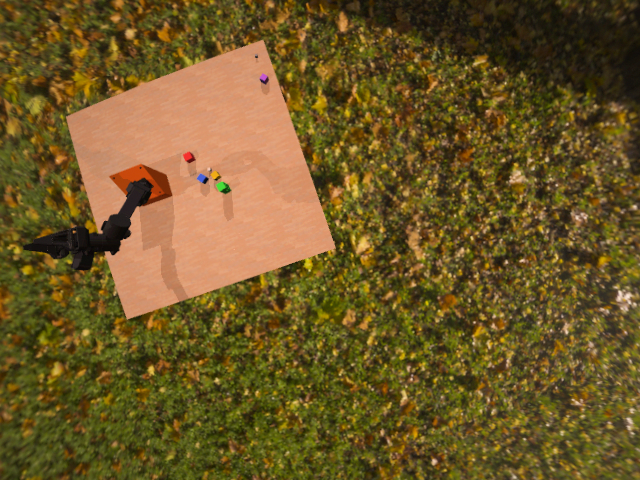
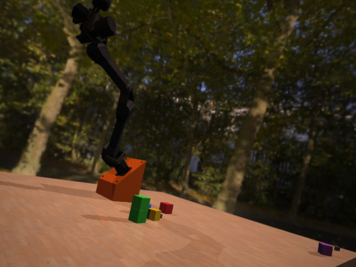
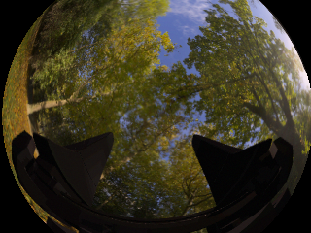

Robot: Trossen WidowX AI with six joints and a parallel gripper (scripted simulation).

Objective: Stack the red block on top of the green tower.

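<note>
Right now the red block is 210 mm ahead of my gripper tip, 430 mm to the left of it and 780 mm below it. From my gripper tip the other things lie so: small white piece 290 mm ahead, 320 mm to the left, 790 mm below; then yellow block 310 mm ahead, 270 mm to the left, 780 mm below; then blue block 230 mm ahead, 290 mm to the left, 780 mm below.
</note>
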